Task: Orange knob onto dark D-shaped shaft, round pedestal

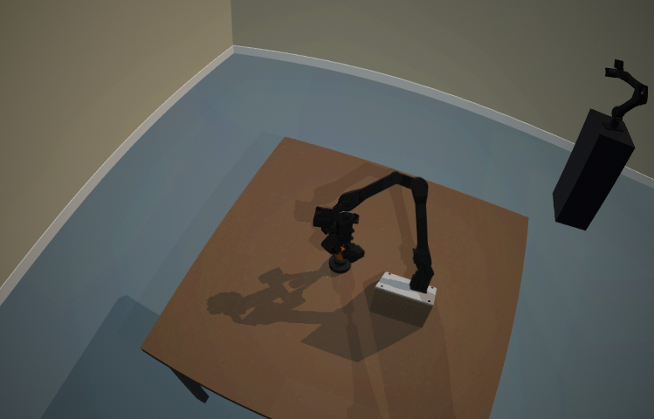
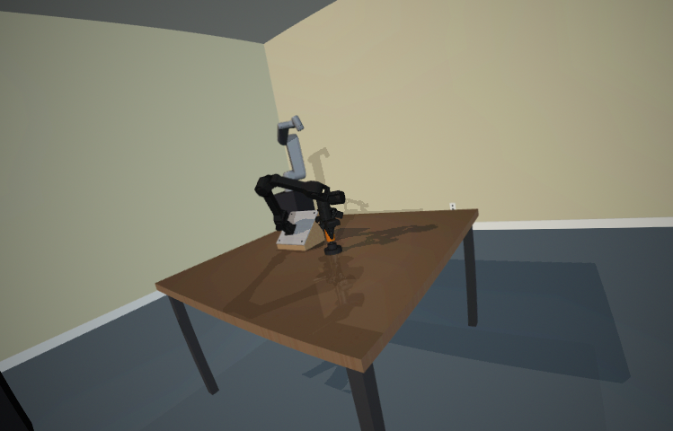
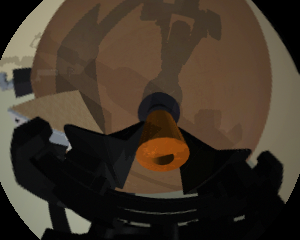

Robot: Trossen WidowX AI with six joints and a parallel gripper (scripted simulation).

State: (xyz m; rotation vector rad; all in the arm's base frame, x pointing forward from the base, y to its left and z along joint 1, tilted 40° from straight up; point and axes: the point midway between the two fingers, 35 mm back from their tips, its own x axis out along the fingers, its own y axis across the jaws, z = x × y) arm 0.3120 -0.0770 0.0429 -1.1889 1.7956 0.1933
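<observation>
Right now the orange knob is 2 cm above my gripper tip. From my gripper tip the other things lie so: round pedestal 4 cm below.
</observation>
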